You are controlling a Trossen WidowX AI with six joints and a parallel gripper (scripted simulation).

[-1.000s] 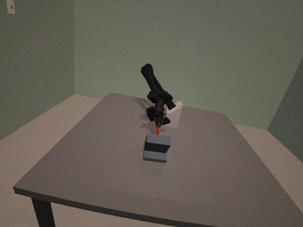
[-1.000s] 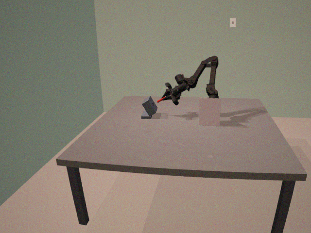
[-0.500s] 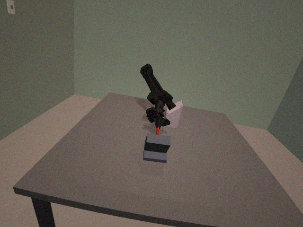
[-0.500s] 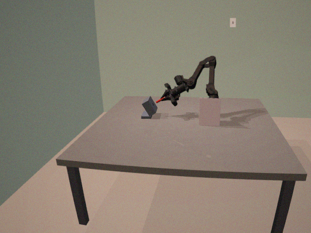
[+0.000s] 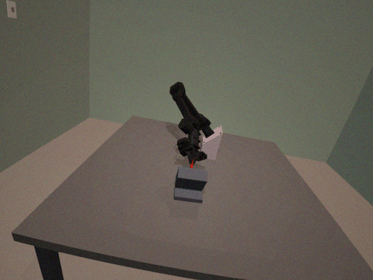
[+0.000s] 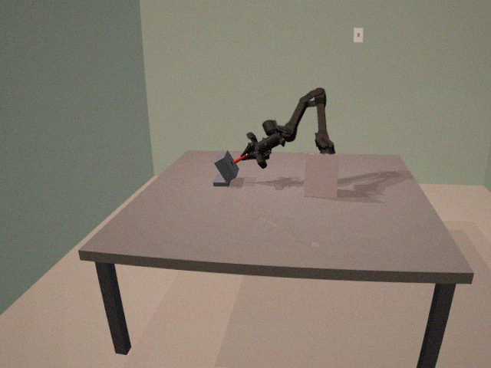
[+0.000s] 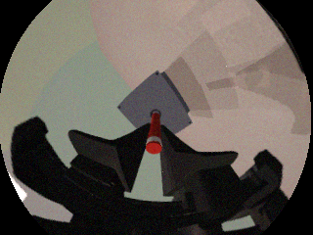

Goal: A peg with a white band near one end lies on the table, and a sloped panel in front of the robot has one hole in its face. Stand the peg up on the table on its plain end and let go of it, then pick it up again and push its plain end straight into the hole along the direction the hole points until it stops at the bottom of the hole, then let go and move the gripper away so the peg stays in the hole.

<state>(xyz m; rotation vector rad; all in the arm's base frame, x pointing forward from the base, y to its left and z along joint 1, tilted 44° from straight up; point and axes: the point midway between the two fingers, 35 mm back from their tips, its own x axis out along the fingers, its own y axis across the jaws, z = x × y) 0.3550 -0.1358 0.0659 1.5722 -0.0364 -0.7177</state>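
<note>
The blue-grey sloped panel lies 70 mm ahead of my gripper tip and 40 mm below it. The rest, counted from my gripper tip: red peg: 10 mm behind, 10 mm above.
</note>
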